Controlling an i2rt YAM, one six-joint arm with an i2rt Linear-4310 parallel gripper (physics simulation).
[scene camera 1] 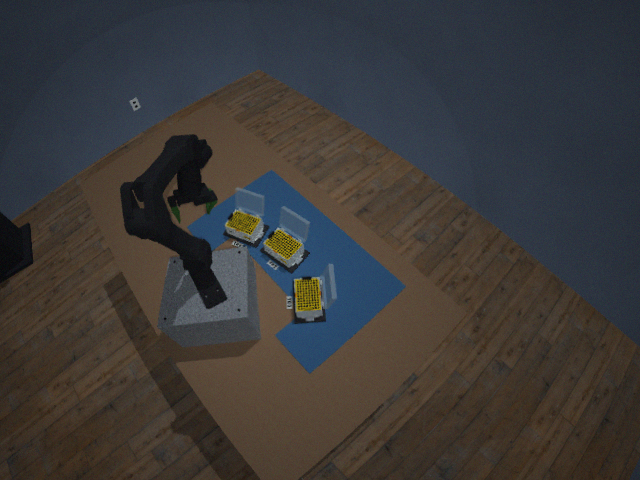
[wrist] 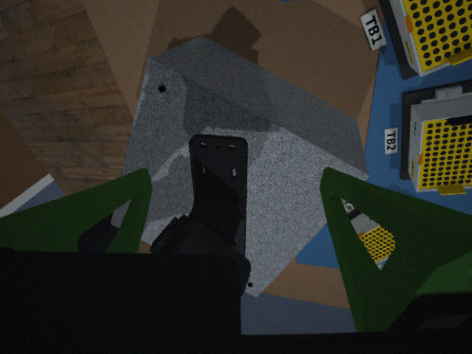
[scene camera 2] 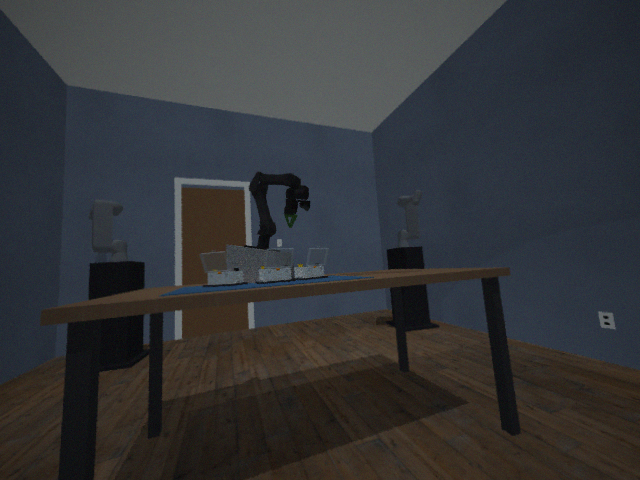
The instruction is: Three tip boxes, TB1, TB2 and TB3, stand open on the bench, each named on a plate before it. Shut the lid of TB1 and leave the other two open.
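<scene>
The gripper (scene camera 1: 193,217). A tip box (scene camera 1: 254,239). A tip box (scene camera 1: 301,254). A tip box (scene camera 1: 310,316). Wrist view: the gripper (wrist: 236,177).
</scene>
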